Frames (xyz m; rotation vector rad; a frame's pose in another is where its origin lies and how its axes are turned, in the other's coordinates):
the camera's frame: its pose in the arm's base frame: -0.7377 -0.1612 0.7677 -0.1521 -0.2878 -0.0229
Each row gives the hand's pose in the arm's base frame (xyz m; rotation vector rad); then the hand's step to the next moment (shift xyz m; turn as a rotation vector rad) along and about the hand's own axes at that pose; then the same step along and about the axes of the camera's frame.
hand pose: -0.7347 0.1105 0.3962 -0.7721 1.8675 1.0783
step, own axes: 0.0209 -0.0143 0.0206 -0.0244 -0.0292 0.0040
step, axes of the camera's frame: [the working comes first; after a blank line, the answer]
step, axes of the arm's base frame: 0.0090 0.0099 -0.0298 0.0365 -0.0069 0.0090

0.0001 0.0145 -0.0292 0.0376 -0.0065 -0.0028
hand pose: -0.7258 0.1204 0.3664 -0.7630 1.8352 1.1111
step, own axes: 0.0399 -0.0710 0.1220 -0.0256 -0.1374 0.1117
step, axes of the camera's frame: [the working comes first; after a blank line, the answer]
step, axes of the arm's base frame: 0.0814 0.0773 -0.0944 0.1625 0.0448 -0.0601

0.0511 0.0938 -0.1005 0.1386 0.0602 -0.0958
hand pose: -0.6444 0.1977 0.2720 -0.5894 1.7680 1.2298
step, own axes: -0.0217 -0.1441 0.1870 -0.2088 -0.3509 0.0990
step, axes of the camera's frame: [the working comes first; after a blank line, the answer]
step, axes of the arm's base frame: 0.1950 0.1112 -0.0762 0.4143 -0.0694 -0.0070

0.1652 0.1297 -0.1100 0.3953 -0.0493 -0.1336
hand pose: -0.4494 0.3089 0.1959 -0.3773 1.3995 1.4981
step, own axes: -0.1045 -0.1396 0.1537 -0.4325 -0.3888 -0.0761
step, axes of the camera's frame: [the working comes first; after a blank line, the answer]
step, axes of the arm's base frame: 0.2190 0.0631 0.0458 0.4755 -0.3294 0.0971

0.2229 0.0654 -0.0085 0.4837 -0.3187 -0.0919
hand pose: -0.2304 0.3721 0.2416 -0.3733 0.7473 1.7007
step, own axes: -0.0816 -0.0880 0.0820 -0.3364 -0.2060 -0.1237
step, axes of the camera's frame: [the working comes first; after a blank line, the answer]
step, axes of the arm's base frame: 0.1172 0.0025 0.0859 0.2688 -0.3093 0.0545

0.1368 -0.0049 0.0488 0.2735 -0.3017 -0.0711
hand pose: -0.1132 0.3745 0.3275 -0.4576 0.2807 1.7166
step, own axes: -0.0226 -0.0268 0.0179 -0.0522 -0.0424 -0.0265
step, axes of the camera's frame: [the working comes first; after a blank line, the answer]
step, axes of the arm's base frame: 0.0269 -0.0070 0.0279 0.0530 -0.0491 0.0026

0.0337 -0.0098 0.0178 0.0516 -0.0466 -0.0199
